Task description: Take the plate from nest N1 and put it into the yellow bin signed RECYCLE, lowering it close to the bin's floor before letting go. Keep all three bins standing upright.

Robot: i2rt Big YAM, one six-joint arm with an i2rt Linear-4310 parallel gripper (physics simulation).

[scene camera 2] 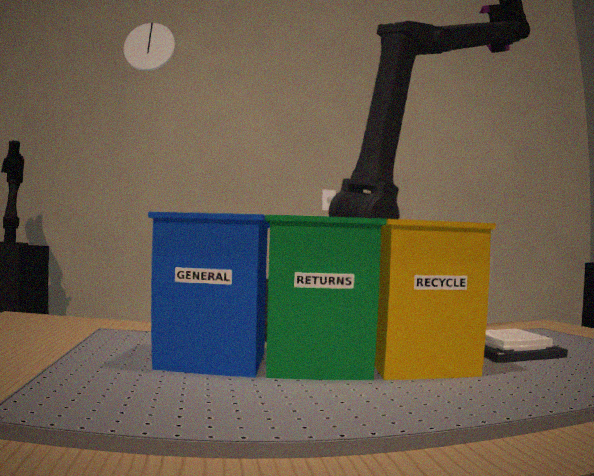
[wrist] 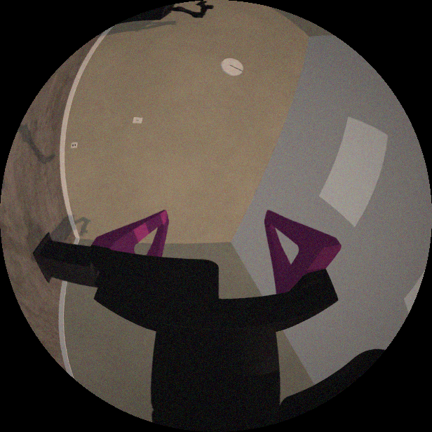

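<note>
A white, square plate (scene camera 2: 520, 340) lies flat on a low black nest (scene camera 2: 537, 355) at the right in the scene view, partly hidden behind the yellow bin. No nest label is readable. The yellow bin (scene camera 2: 435, 332) signed RECYCLE stands upright at the right end of the row; its inside is hidden. The green RETURNS bin (scene camera 2: 322, 332) and blue GENERAL bin (scene camera 2: 205, 325) stand upright too. My gripper (scene camera 2: 492, 28) (wrist: 216, 215) is open and empty, high above the yellow bin's level at the upper right. Its purple fingers stand wide apart in the wrist view, facing the wall.
The bins stand side by side on a grey perforated board (scene camera 2: 220, 405) on a wooden table (scene camera 2: 300, 466). My black arm (scene camera 2: 385, 105) rises behind the bins. Another dark arm (scene camera 2: 12, 195) stands on a black pedestal at the far left. A clock (scene camera 2: 149, 46) hangs on the wall.
</note>
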